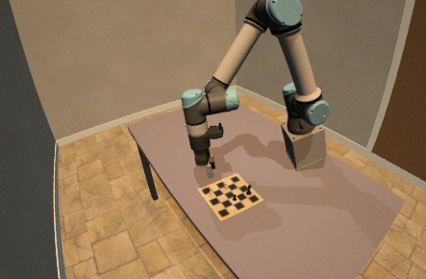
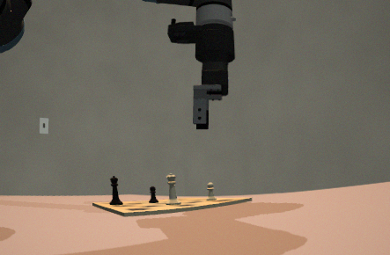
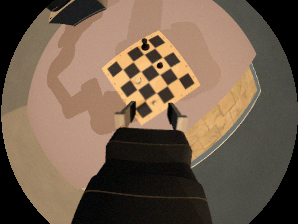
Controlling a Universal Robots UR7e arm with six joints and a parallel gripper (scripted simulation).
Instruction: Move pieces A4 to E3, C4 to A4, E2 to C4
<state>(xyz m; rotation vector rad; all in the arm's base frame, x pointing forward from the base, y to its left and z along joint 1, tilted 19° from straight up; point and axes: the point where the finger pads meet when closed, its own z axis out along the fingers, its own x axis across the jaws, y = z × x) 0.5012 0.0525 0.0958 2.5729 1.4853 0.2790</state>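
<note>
Right now the white pawn is 140 mm below my hand and 10 mm ahead of it. Also, from my hand: chessboard (150 mm below, 70 mm behind, 30 mm to the left); then black pawn (140 mm below, 80 mm behind, 70 mm to the left); then tall white piece (120 mm below, 70 mm behind).
</note>
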